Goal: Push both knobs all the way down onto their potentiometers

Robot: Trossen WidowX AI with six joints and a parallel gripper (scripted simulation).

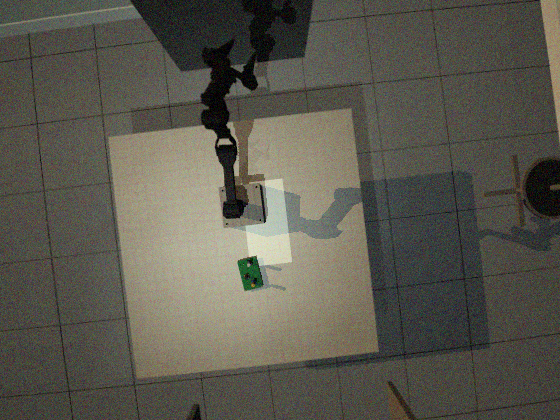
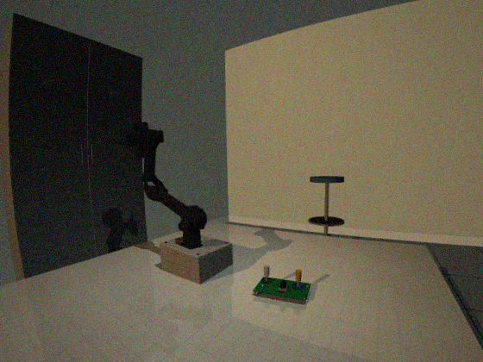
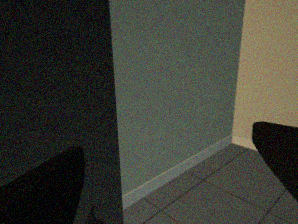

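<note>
Right now my gripper tip is 780 mm short of the pale knob, 490 mm above it and 60 mm to the left of it. From my gripper tip the other things lie so: yellow knob (880 mm ahead, 480 mm below, 50 mm to the right).
</note>
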